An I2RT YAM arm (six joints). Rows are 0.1 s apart.
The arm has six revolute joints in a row. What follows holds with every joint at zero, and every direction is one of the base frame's.
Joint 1 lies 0.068 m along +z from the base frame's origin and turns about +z.
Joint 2 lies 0.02 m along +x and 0.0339 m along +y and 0.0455 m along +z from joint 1 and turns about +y.
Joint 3 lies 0.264 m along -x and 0.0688 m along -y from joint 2 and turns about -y.
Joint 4 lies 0.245 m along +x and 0.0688 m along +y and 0.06 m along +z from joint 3 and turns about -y.
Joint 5 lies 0.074 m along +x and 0.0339 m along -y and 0.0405 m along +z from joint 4 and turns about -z.
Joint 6 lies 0.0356 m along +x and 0.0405 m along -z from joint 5 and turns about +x.
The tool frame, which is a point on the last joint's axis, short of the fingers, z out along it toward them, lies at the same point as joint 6; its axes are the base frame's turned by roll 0, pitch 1.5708 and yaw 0 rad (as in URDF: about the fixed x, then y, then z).
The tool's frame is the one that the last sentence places.
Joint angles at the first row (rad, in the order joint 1, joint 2, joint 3, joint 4, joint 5, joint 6):
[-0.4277, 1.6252, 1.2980, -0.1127, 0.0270, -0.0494]
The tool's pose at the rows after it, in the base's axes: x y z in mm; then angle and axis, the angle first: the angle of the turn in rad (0 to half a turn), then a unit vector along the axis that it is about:
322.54 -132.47 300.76 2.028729 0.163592 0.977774 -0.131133
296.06 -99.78 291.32 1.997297 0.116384 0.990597 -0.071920
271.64 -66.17 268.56 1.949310 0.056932 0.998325 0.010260
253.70 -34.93 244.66 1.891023 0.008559 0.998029 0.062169
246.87 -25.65 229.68 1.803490 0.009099 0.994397 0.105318
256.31 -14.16 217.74 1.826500 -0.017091 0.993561 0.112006
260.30 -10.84 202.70 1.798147 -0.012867 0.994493 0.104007
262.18 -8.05 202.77 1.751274 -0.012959 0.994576 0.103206
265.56 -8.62 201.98 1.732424 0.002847 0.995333 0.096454
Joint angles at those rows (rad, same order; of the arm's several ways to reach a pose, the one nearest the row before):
[-0.3914, 1.4899, 1.1299, -0.0706, -0.0162, -0.0494]
[-0.3363, 1.3522, 0.9720, -0.0404, -0.0988, -0.0384]
[-0.2651, 1.2311, 0.7802, 0.0639, -0.2073, -0.0116]
[-0.1691, 1.1503, 0.6072, 0.2191, -0.2340, 0.0167]
[-0.1400, 1.1440, 0.4970, 0.4208, -0.2568, 0.0832]
[-0.0885, 1.2131, 0.4928, 0.4735, -0.2425, 0.0664]
[-0.0698, 1.2806, 0.4513, 0.6108, -0.2079, 0.0713]
[-0.0563, 1.3009, 0.4403, 0.6898, -0.1897, 0.0776]
[-0.0541, 1.3248, 0.4430, 0.7291, -0.1623, 0.0910]

